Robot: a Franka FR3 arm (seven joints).
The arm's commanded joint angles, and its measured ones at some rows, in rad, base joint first. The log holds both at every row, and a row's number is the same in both.
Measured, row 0:
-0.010 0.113 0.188 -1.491 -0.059 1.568 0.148
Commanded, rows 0 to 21:
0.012 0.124 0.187 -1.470 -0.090 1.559 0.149
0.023 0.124 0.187 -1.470 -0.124 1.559 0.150
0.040 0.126 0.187 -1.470 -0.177 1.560 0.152
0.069 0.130 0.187 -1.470 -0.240 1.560 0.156
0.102 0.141 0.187 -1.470 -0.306 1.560 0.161
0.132 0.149 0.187 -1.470 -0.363 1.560 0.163
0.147 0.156 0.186 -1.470 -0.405 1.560 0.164
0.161 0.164 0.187 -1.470 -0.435 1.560 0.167
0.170 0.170 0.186 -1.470 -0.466 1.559 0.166
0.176 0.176 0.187 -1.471 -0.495 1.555 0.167
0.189 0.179 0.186 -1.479 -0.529 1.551 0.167
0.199 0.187 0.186 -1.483 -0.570 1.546 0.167
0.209 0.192 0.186 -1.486 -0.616 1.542 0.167
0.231 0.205 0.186 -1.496 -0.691 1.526 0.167
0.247 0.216 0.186 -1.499 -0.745 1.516 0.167
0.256 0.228 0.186 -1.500 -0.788 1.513 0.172
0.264 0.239 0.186 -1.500 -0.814 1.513 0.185
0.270 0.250 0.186 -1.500 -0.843 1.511 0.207
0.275 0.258 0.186 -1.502 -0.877 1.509 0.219
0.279 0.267 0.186 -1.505 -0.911 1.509 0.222
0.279 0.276 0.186 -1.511 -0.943 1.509 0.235
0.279 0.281 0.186 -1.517 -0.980 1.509 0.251
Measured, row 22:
0.272 0.260 0.189 -1.503 -0.880 1.526 0.201
